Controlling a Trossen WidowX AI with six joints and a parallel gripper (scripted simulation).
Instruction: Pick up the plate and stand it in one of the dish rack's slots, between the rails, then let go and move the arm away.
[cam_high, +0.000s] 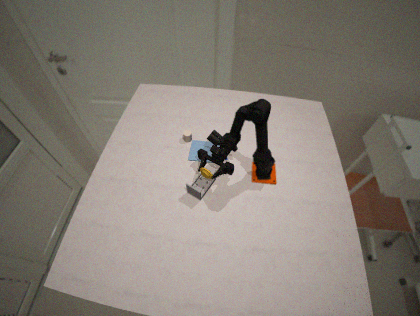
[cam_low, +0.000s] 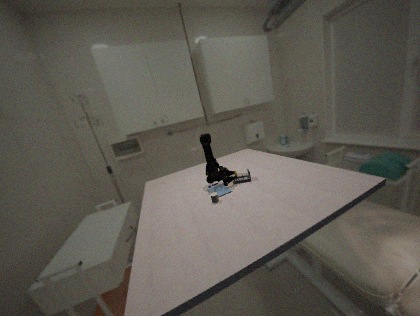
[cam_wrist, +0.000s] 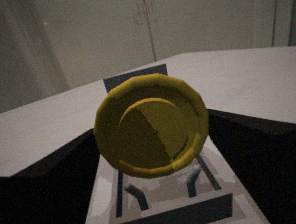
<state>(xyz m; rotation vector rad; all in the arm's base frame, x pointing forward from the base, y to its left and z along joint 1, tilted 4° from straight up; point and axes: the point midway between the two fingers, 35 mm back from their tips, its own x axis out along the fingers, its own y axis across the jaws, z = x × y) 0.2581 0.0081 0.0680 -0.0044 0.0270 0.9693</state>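
Right now the grey dish rack is 10 mm ahead of my gripper tip, 20 mm to the left of it and 30 mm below it. Round my gripper tip: blue spoon: 110 mm behind, 170 mm to the right, 50 mm below; yellow plate: 10 mm to the right; blue mat: 170 mm to the right, 50 mm below.
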